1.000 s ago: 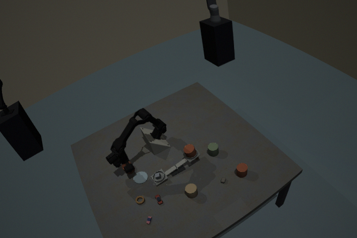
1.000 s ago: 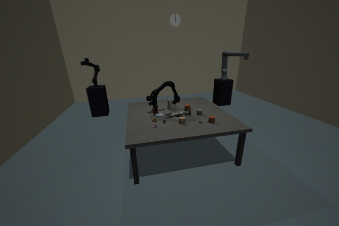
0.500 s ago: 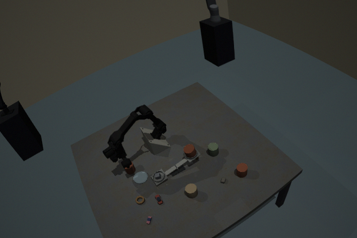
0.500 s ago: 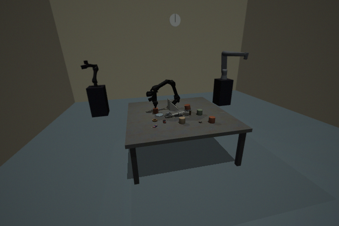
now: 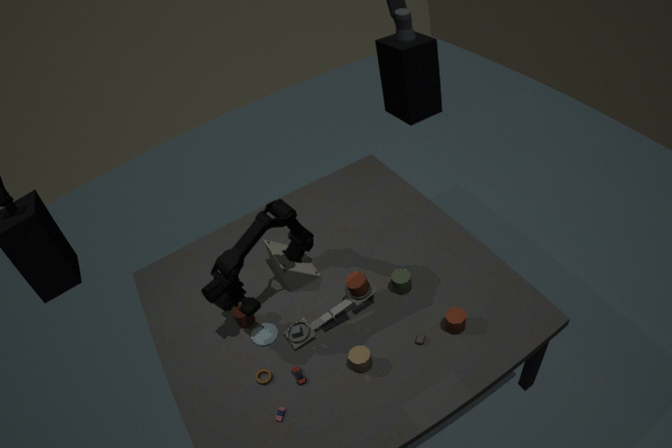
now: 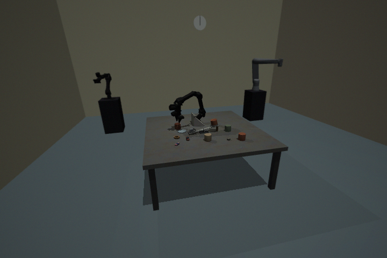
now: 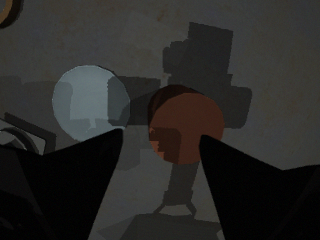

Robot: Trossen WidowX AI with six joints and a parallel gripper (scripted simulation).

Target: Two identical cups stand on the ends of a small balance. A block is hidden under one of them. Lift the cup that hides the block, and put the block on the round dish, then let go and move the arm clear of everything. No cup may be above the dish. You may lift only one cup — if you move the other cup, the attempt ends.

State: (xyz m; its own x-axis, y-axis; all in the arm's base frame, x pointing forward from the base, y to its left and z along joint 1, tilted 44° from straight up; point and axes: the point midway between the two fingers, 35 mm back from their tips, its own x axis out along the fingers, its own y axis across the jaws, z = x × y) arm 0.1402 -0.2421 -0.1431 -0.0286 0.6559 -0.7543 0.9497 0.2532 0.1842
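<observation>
The pale round dish lies 70 mm ahead of my gripper tip, 30 mm to the left of it and 90 mm below it. Also, from my gripper tip: tan cylinder 390 mm ahead, 260 mm to the left, 60 mm below; then toy car 300 mm ahead, 50 mm to the left, 80 mm below; then pink-blue piece 400 mm ahead, 80 mm to the right, 90 mm below.
</observation>
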